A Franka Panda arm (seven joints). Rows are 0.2 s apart.
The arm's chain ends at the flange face. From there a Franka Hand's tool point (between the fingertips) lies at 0.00 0.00 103.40 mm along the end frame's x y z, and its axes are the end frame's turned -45 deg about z.
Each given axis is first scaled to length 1.
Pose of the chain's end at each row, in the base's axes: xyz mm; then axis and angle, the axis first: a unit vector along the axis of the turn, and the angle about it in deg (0 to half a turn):
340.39 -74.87 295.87 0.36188 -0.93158 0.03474 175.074
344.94 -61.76 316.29 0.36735 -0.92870 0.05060 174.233
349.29 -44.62 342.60 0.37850 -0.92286 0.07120 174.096
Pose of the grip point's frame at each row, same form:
334.71 -84.76 193.10 0.69116 -0.72253 0.01564 173.926
339.13 -75.27 213.94 0.69542 -0.71808 0.02750 172.453
345.03 -62.20 240.79 0.70389 -0.70881 0.04611 171.422

